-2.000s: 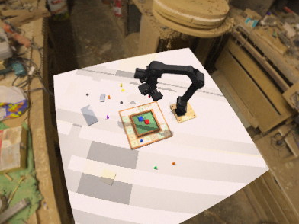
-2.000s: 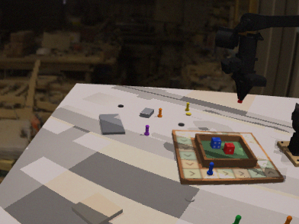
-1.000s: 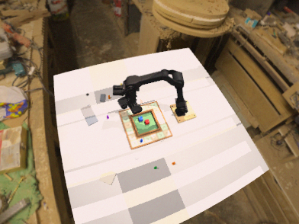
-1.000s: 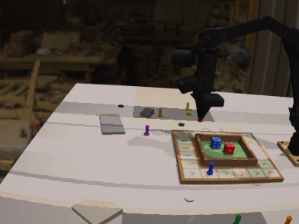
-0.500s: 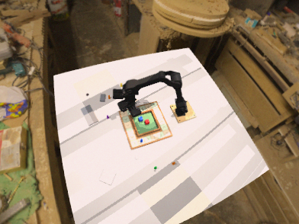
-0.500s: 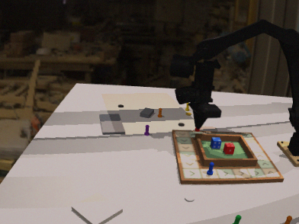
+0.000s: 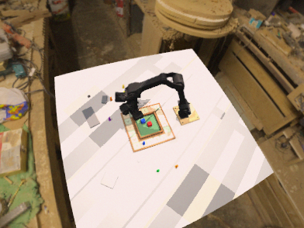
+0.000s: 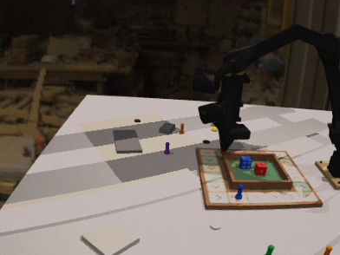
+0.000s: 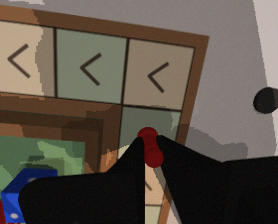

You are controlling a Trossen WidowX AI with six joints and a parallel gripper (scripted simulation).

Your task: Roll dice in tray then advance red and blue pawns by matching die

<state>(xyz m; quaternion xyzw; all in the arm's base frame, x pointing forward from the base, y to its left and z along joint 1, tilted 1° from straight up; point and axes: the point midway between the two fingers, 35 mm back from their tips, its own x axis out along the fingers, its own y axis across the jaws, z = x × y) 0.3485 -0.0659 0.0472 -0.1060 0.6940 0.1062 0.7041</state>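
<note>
My gripper tip is 1 cm below the red pawn. The rest, counted from my gripper tip: grey block 18 cm ahead, 16 cm to the right, 1 cm below; purple pawn 16 cm ahead, 1 cm to the left, 1 cm below; blue pawn 22 cm to the left, 3 cm behind, 1 cm above.
</note>
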